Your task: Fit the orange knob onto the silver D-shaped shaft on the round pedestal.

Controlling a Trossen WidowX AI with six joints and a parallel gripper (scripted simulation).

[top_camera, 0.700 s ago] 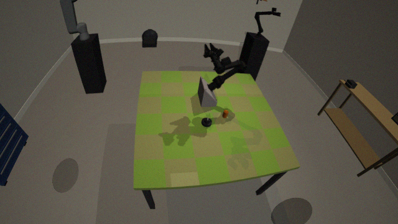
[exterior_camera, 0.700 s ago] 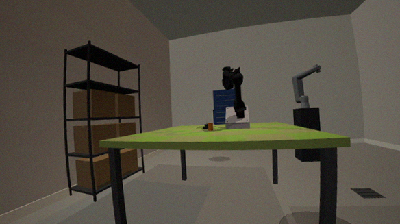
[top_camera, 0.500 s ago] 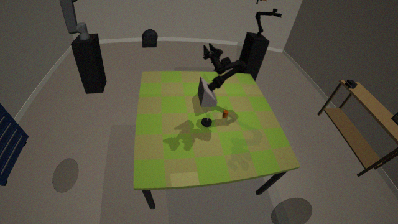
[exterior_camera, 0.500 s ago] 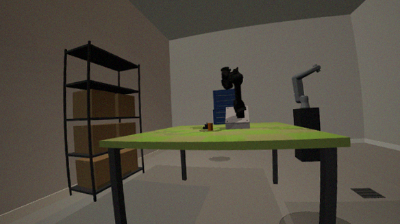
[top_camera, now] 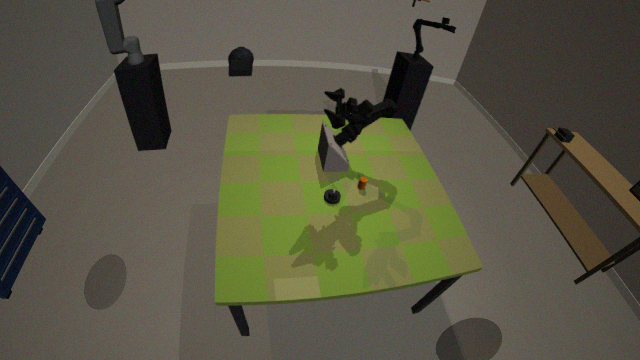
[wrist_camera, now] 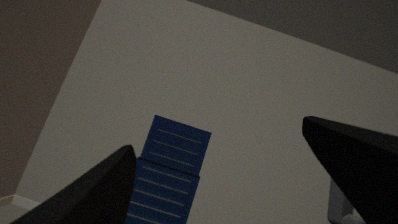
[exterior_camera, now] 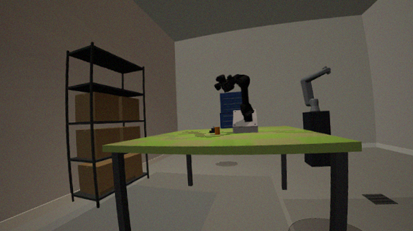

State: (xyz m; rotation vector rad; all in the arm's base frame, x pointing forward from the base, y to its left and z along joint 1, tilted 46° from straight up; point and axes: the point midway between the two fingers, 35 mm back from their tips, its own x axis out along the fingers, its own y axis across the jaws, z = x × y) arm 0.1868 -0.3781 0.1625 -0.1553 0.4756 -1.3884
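Now: the orange knob 46 cm below my gripper tip, 27 cm to the left of it and 5 cm ahead of it. The rest, counted from my gripper tip: round pedestal: 47 cm below, 11 cm ahead, 9 cm to the left.
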